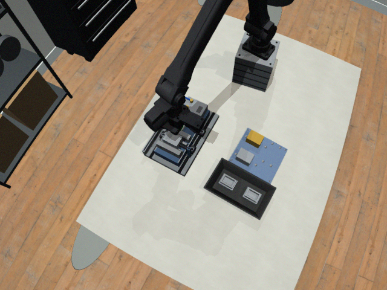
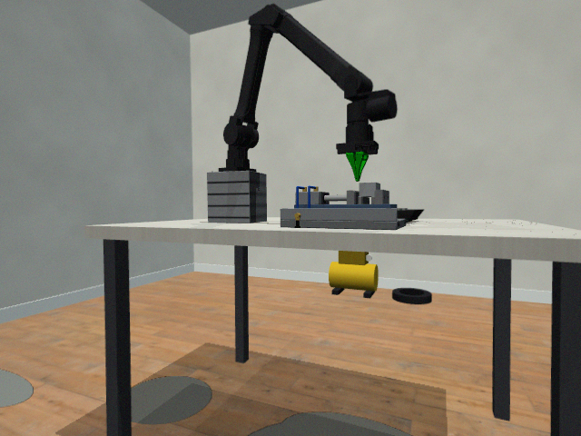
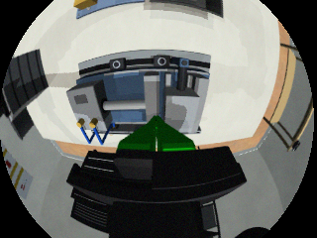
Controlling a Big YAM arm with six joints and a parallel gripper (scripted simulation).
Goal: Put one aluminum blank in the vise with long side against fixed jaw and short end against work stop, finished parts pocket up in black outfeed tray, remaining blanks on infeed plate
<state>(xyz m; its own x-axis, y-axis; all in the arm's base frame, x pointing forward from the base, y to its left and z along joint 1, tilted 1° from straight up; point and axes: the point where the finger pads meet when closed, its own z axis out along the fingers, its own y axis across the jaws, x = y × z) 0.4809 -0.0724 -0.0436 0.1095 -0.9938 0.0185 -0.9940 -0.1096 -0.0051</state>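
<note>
My hand is 13 cm past the hose-end block, 1 cm to the left of it and 5 cm above it. From my hand the other things lie so: yellow brass blank: 18 cm behind, 25 cm to the left, 10 cm below.
</note>
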